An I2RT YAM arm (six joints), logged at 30 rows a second.
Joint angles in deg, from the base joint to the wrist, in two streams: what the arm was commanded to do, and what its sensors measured. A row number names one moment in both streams.
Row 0, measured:
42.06, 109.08, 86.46, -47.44, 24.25, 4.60
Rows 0 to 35, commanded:
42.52, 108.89, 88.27, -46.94, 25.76, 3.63
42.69, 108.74, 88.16, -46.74, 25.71, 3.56
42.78, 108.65, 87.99, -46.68, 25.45, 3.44
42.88, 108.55, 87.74, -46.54, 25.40, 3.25
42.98, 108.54, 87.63, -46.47, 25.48, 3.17
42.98, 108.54, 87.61, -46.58, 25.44, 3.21
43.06, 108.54, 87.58, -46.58, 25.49, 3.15
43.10, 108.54, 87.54, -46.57, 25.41, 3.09
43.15, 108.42, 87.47, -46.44, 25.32, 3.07
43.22, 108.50, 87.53, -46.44, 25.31, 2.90
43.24, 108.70, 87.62, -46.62, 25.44, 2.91
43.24, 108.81, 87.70, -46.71, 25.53, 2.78
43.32, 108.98, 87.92, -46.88, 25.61, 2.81
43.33, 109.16, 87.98, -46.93, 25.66, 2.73
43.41, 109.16, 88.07, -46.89, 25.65, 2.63
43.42, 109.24, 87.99, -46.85, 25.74, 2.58
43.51, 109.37, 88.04, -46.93, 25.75, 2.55
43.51, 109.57, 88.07, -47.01, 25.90, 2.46
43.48, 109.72, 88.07, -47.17, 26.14, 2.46
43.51, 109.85, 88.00, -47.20, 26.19, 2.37
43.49, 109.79, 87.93, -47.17, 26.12, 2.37
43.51, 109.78, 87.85, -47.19, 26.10, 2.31
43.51, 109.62, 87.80, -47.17, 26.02, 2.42
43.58, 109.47, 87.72, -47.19, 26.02, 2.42
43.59, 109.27, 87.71, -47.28, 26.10, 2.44
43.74, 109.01, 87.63, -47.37, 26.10, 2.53
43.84, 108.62, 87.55, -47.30, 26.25, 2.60
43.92, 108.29, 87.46, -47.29, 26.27, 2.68
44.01, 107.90, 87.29, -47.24, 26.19, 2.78
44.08, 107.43, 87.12, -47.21, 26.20, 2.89
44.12, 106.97, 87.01, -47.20, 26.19, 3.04
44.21, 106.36, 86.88, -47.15, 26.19, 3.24
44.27, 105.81, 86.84, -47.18, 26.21, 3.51
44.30, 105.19, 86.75, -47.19, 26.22, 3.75
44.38, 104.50, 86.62, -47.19, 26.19, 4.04
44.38, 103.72, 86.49, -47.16, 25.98, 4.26
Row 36, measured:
43.66, 108.79, 86.37, -47.22, 25.47, 3.18
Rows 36 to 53, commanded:
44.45, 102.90, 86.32, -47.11, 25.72, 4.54
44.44, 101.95, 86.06, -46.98, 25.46, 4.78
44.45, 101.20, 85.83, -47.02, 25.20, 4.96
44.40, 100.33, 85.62, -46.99, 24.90, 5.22
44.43, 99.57, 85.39, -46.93, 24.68, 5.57
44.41, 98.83, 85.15, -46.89, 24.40, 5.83
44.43, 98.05, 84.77, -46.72, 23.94, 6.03
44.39, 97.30, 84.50, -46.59, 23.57, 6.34
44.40, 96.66, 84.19, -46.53, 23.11, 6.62
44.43, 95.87, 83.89, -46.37, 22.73, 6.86
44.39, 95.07, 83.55, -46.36, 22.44, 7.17
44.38, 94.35, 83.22, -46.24, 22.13, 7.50
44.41, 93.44, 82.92, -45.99, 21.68, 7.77
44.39, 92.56, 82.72, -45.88, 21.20, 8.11
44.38, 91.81, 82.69, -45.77, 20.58, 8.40
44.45, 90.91, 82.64, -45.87, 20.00, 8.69
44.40, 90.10, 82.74, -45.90, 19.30, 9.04
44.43, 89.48, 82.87, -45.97, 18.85, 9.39
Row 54, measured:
44.21, 93.95, 81.80, -47.51, 19.68, 6.76
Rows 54 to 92, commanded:
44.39, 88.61, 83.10, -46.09, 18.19, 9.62
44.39, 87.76, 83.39, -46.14, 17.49, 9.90
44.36, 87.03, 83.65, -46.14, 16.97, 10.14
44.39, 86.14, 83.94, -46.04, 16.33, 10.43
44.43, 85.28, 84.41, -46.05, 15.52, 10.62
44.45, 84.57, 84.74, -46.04, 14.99, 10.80
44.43, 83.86, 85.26, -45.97, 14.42, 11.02
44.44, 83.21, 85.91, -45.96, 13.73, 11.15
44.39, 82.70, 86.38, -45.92, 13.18, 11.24
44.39, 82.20, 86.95, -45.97, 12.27, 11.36
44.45, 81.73, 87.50, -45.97, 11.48, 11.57
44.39, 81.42, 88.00, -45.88, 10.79, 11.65
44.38, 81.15, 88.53, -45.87, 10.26, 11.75
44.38, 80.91, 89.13, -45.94, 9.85, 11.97
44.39, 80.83, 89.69, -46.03, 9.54, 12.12
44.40, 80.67, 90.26, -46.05, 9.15, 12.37
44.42, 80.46, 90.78, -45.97, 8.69, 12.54
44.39, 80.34, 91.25, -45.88, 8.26, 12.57
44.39, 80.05, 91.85, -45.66, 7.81, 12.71
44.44, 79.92, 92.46, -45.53, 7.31, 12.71
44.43, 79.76, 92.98, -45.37, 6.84, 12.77
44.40, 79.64, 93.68, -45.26, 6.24, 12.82
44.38, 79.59, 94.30, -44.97, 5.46, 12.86
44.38, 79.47, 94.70, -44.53, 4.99, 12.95
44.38, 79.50, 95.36, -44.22, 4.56, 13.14
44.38, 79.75, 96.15, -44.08, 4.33, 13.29
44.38, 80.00, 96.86, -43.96, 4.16, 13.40
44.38, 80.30, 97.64, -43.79, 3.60, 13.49
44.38, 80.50, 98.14, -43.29, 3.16, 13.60
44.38, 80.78, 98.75, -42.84, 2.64, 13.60
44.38, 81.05, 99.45, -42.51, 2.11, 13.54
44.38, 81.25, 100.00, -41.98, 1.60, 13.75
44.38, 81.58, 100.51, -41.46, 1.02, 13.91
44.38, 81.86, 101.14, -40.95, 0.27, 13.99
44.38, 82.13, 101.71, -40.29, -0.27, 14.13
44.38, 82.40, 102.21, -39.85, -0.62, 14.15
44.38, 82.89, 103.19, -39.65, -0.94, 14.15
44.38, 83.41, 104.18, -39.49, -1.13, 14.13
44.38, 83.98, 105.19, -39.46, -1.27, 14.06
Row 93, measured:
44.29, 83.70, 101.21, -45.45, 0.36, 13.21
